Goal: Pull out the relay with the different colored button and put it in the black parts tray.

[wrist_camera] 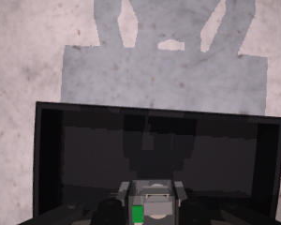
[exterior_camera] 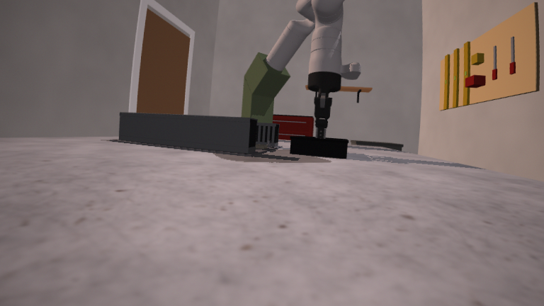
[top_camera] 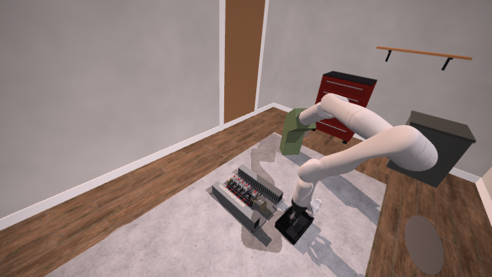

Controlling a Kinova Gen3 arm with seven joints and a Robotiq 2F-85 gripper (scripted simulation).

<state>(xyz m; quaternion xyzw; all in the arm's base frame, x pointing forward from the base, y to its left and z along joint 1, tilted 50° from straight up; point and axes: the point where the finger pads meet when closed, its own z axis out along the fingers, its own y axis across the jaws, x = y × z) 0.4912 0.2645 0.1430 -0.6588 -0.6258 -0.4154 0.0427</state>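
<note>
Right now the black parts tray is 20 mm below my hand. From my hand the other things lie so: relay 10 mm below.
</note>
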